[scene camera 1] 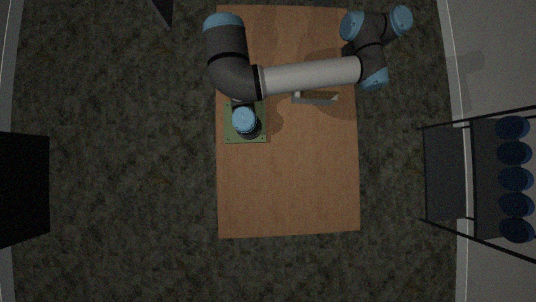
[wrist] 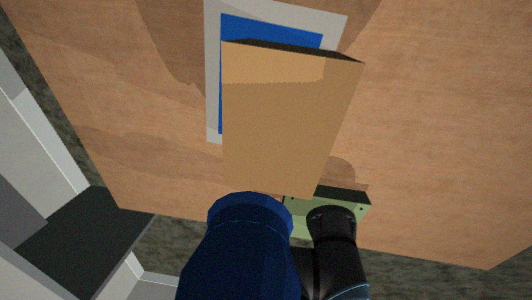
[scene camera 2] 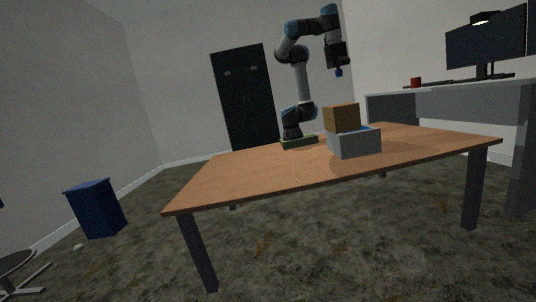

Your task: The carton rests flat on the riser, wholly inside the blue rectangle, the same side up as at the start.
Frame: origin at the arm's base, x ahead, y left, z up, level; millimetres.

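Seen in the pictures: hand, tool point: point(wrist: 249, 225) point(scene camera 2: 339, 76); arm's base, link origin: point(wrist: 329, 219) point(scene camera 2: 293, 138).
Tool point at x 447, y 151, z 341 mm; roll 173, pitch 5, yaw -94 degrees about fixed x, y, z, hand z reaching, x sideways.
Pixels of each thing's top centre, then the offset from my tool point to it. Level surfaces: height alone.
- brown carton, top centre: point(wrist: 276, 139) point(scene camera 1: 323, 78) point(scene camera 2: 338, 104) dx -36, dy +0, dz -138 mm
- grey riser, top centre: point(wrist: 261, 93) point(scene camera 2: 349, 128) point(scene camera 1: 317, 81) dx -18, dy +35, dz -268 mm
- blue rectangle, top centre: point(wrist: 261, 93) point(scene camera 2: 349, 128) dx -18, dy +35, dz -268 mm
- wooden table, surface height: dz -388 mm
The brown carton point(scene camera 2: 342, 118) point(wrist: 280, 125) sits level on the grey riser point(scene camera 1: 312, 101) point(scene camera 2: 357, 143) point(wrist: 212, 75). The blue rectangle point(scene camera 2: 366, 128) point(wrist: 270, 29) shows beyond the carton's far edge and as a thin strip at its left in the wrist view. In scene camera 2 the carton's base reaches the riser's left and front edges, with no grey border showing there. The rest of the rectangle is hidden under the carton. My suction cup point(scene camera 2: 339, 73) point(wrist: 249, 205) is open, apart from the carton and well above it. In scene camera 1 my arm hides most of the carton.
The wooden table point(scene camera 1: 300, 175) point(scene camera 2: 260, 175) point(wrist: 425, 125) carries the riser and the arm's green base plate point(scene camera 1: 232, 136) point(scene camera 2: 300, 143) point(wrist: 299, 230). A grey desk point(scene camera 2: 465, 107) with a red cup point(scene camera 2: 415, 82) and monitors stands behind at the right. A blue bin point(scene camera 2: 95, 210) stands on the floor.
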